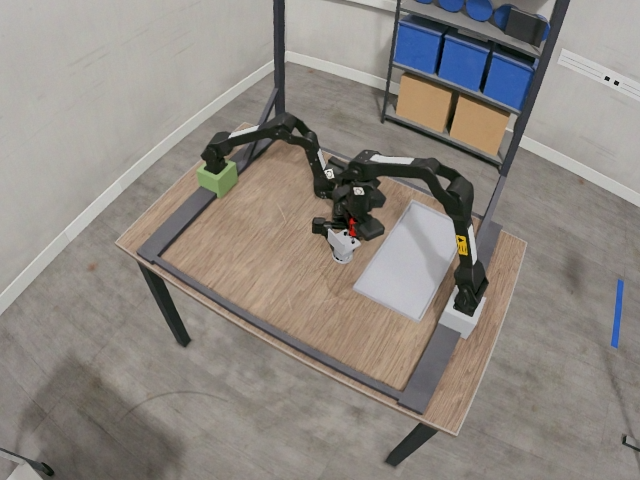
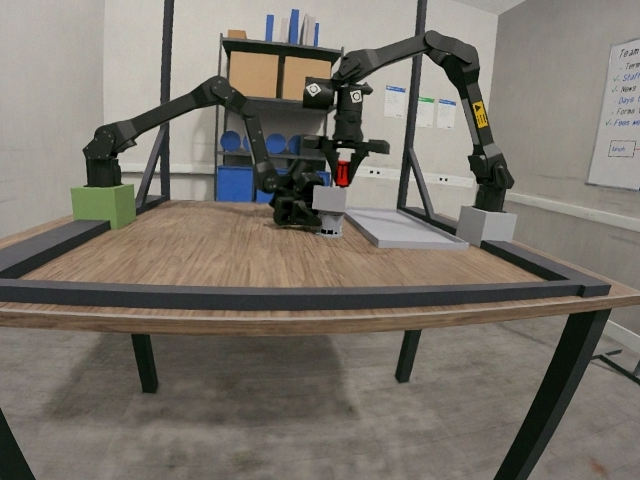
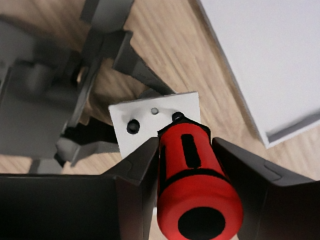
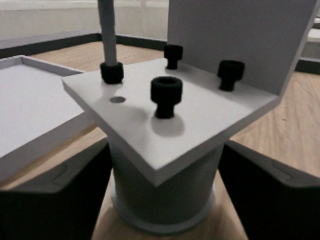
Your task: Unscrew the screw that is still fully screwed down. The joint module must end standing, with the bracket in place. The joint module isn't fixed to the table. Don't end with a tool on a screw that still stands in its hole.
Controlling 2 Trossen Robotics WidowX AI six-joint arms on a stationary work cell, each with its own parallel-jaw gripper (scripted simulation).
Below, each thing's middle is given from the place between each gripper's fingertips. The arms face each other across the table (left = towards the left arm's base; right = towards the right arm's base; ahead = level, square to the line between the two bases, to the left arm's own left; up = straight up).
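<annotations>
For the grey bracket (image 2: 324, 198), I find my left hand 80 mm above it, 10 mm short of it and 20 mm to the left of it. The grey joint module (image 4: 186, 198) is 120 mm below my left hand, 10 mm ahead of it and 20 mm to the right of it, whereas the shallow grey tray (image 1: 405, 272) is 140 mm below that same left hand, 120 mm behind it and 170 mm to the left of it.
Counting from my right hand instead, the grey bracket is 40 mm above it, 20 mm ahead of it and 20 mm to the left of it, and the shallow grey tray is 30 mm below it, 100 mm behind it and 210 mm to the left of it. With the grey joint module, my right hand is 20 mm short of it and 20 mm to the right of it.
</annotations>
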